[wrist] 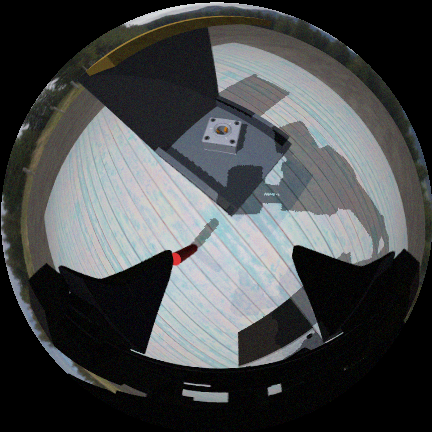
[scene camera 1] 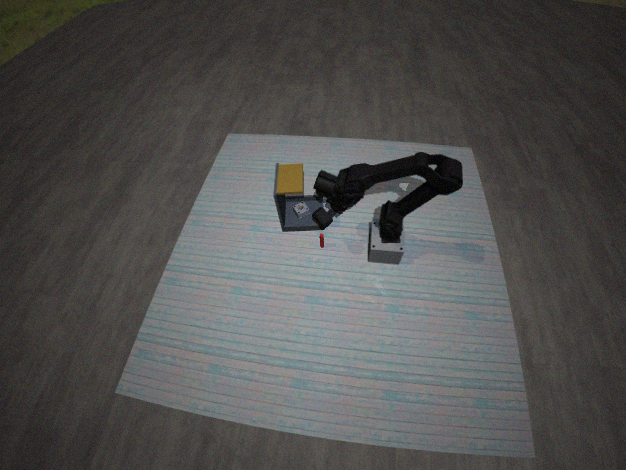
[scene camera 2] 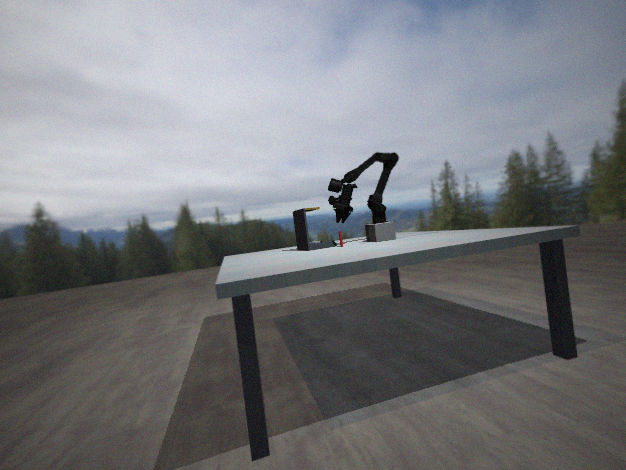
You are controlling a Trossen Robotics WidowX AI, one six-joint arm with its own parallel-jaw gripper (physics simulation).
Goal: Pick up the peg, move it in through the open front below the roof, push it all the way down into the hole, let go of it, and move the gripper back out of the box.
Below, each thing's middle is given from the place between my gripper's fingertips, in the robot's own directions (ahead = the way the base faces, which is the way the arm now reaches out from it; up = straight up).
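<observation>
Dark box [scene camera 1: 292, 223]: my hand is 10 mm above it, 100 mm to the left of it and 110 mm short of it. Measured from my hand, the dark back wall [wrist: 160, 91] stands 190 mm ahead, 100 mm to the right and 10 mm below, and the yellow roof [scene camera 1: 290, 176] 140 mm ahead, 100 mm to the right and 100 mm above. Going by their middles, the dark box is the nearest to my hand of the things named here.
</observation>
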